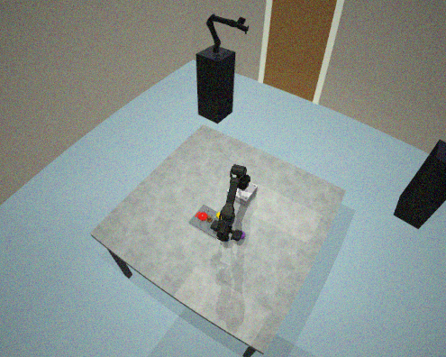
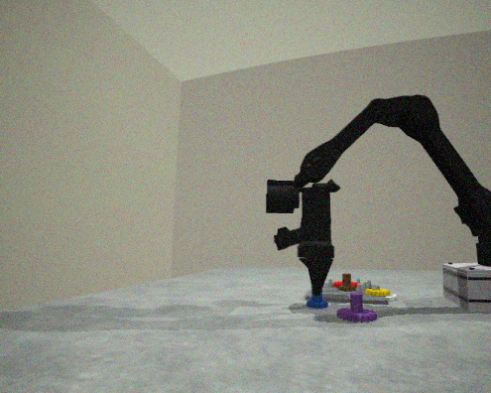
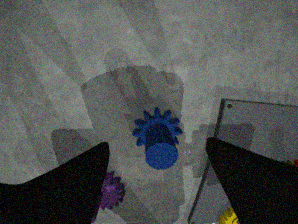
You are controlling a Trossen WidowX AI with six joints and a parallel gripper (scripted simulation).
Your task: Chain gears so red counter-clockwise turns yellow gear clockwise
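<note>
My gripper tip is now 17 cm to the left of the brown gear and 4 cm past it. Also, from my gripper tip: blue gear (1 cm below); then yellow gear (13 cm to the right, 11 cm behind, 1 cm below); then purple gear (8 cm behind, 5 cm to the left, 1 cm below).
</note>
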